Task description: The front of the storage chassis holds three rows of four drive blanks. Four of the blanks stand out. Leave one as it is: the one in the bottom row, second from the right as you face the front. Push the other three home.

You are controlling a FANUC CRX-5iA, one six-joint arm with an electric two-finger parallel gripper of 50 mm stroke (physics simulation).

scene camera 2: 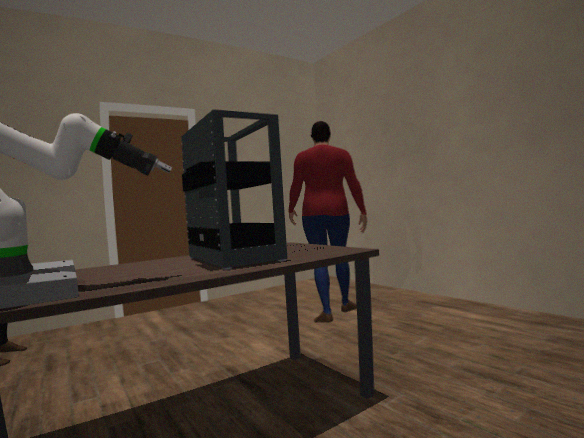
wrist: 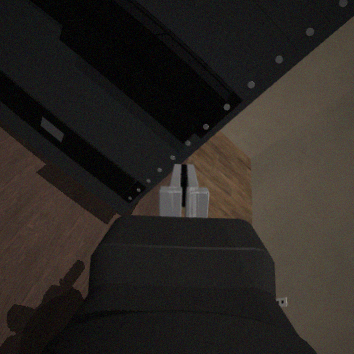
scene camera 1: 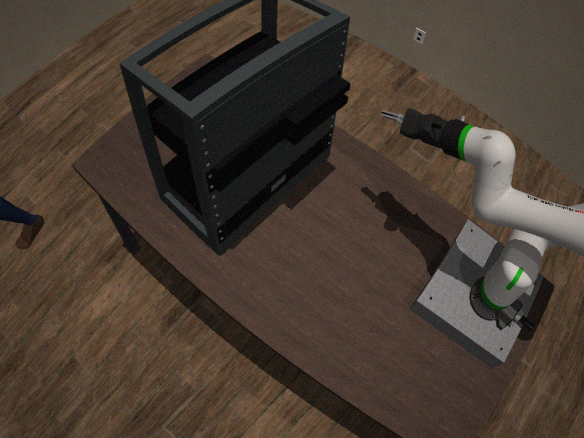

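Where they show: gripper, fingertip midpoint: (scene camera 2: 170,170) (wrist: 183,176) (scene camera 1: 383,113); arm's base at its link origin: (scene camera 2: 8,272) (scene camera 1: 489,298).
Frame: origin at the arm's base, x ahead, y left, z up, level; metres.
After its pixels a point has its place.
The black storage chassis (scene camera 1: 255,150) @(z 0.313, x 0.687, y 0.325 m) (scene camera 2: 200,175) @(z 0.311, x 0.703, y 0.127 m) (wrist: 135,75) @(z 0.295, x 0.676, y 0.108 m) sits at mid-height in the grey rack (scene camera 1: 280,57) @(z 0.551, x 0.713, y 0.229 m) (scene camera 2: 224,200) @(z 0.195, x 0.757, y -0.024 m) (wrist: 294,45) @(z 0.444, x 0.729, y -0.007 m). In scene camera 1, a stepped black part (scene camera 1: 320,112) @(z 0.295, x 0.683, y 0.108 m) stands out from the right half of its front; a ledge edge also shows in the wrist view. The front is too dark to tell single blanks, their rows or which stand out. My gripper (scene camera 1: 390,115) @(z 0.319, x 0.561, y -0.007 m) (scene camera 2: 167,167) @(z 0.319, x 0.561, y -0.007 m) (wrist: 183,176) @(z 0.319, x 0.561, y -0.007 m) is shut and empty, in the air in front of the rack near its right side, apart from the chassis.
The rack stands on a brown table (scene camera 1: 300,280) @(z -0.076, x 0.478, y 0.350 m) (scene camera 2: 325,257) @(z -0.076, x 1.177, y -0.063 m) (wrist: 30,200) @(z -0.076, x 0.606, y 0.161 m). A lower black unit with a pale label (scene camera 1: 278,183) @(z 0.041, x 0.710, y 0.225 m) (scene camera 2: 201,237) @(z 0.042, x 0.710, y 0.227 m) (wrist: 52,129) @(z 0.044, x 0.710, y 0.223 m) sits beneath the chassis. The arm stands on a grey base plate (scene camera 1: 450,300) @(z 0.002, x 0.101, y 0.102 m) (scene camera 2: 55,287) @(z -0.037, x 0.171, y -0.187 m). A person (scene camera 2: 320,180) stands beyond the table.
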